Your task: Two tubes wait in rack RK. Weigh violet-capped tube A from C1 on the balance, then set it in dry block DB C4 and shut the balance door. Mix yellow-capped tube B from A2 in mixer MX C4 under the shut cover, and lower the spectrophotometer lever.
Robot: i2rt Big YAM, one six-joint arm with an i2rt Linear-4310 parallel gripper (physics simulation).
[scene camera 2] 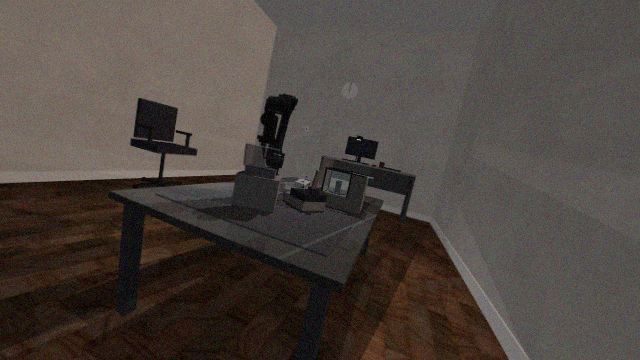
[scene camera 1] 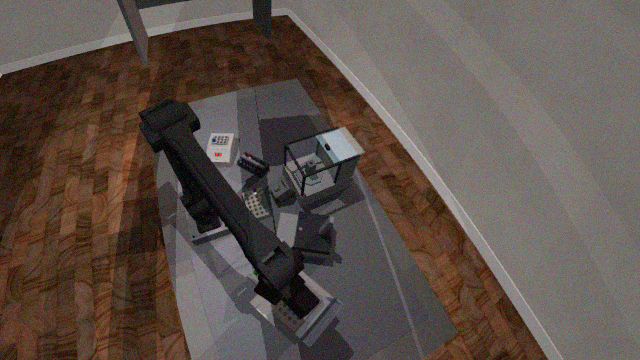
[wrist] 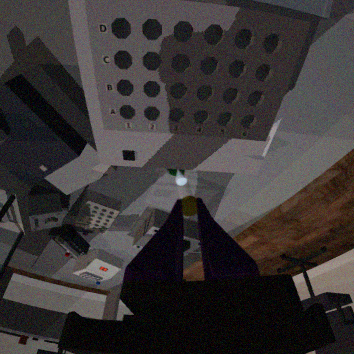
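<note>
My gripper (wrist: 189, 203) is shut on yellow-capped tube B (wrist: 189, 205), whose clear body points away from the fingers. In scene camera 1 the arm hides the fingertips above the mixer (scene camera 1: 263, 303) (wrist: 112, 145) (scene camera 2: 255, 192). Its well rows A to D show in the wrist view, and its cover (scene camera 2: 255, 155) stands raised. Rack RK (scene camera 1: 256, 204) (wrist: 104, 214) is small and dim; violet-capped tube A cannot be made out there. The balance (scene camera 1: 340, 146) (scene camera 2: 356, 195) has a glass chamber; its door state is unclear. The spectrophotometer (scene camera 1: 312, 232) (wrist: 37, 120) has its lever (scene camera 1: 326, 229) upright.
A white block with a red display (scene camera 1: 220, 150) (wrist: 102, 270), likely dry block DB, stands at the far end. A black holder (scene camera 1: 252, 164) (wrist: 70, 240) is beside it. A grey button box (scene camera 1: 282, 191) (wrist: 47, 220) stands by the balance. A green button (wrist: 176, 172) is near the mixer.
</note>
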